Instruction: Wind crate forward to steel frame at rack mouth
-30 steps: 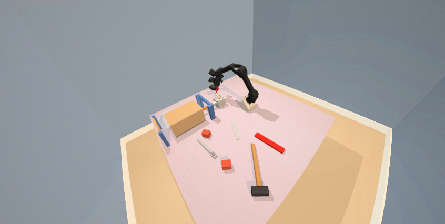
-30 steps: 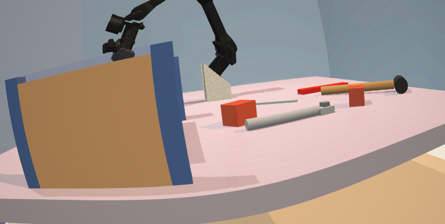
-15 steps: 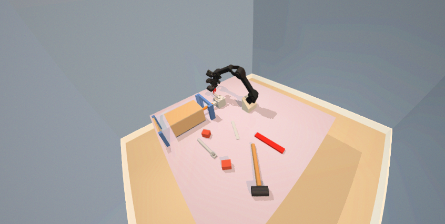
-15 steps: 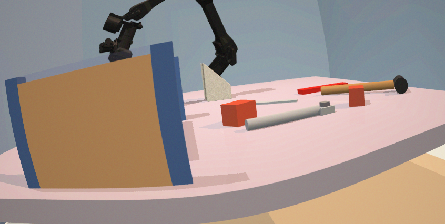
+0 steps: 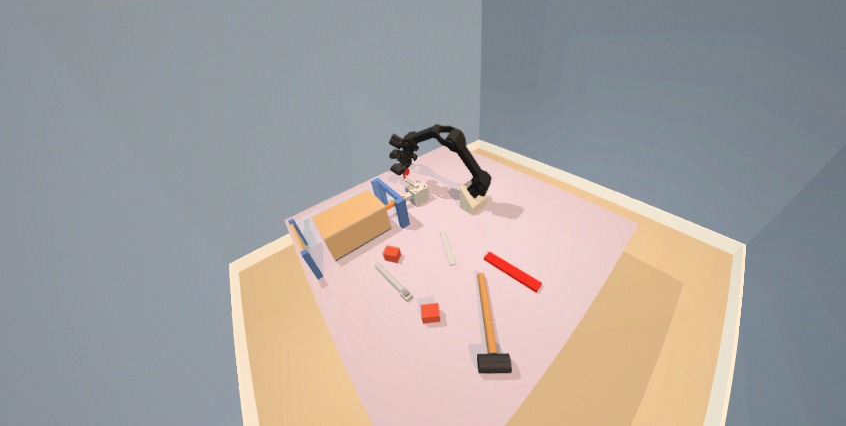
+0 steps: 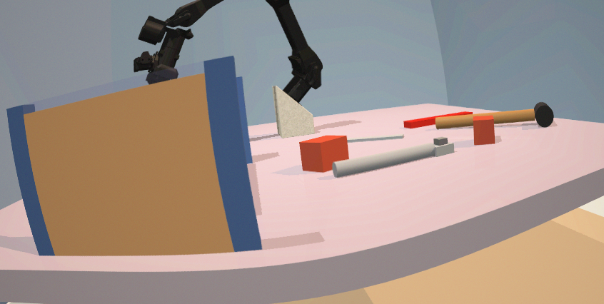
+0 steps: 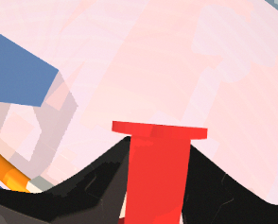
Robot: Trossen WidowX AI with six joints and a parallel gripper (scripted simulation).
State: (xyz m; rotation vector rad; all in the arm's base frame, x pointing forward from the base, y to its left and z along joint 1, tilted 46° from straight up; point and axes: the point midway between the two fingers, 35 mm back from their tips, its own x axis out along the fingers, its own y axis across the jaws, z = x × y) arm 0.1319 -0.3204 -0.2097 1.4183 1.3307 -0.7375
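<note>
My gripper tip is now 5 cm to the right of the pale crank arm and 3 cm above it. The rest, counted from my gripper tip: red knob (2 cm to the left); pale winch (1 cm behind, 11 cm to the left, 10 cm below); blue frame (16 cm ahead, 10 cm to the left, 3 cm below).
</note>
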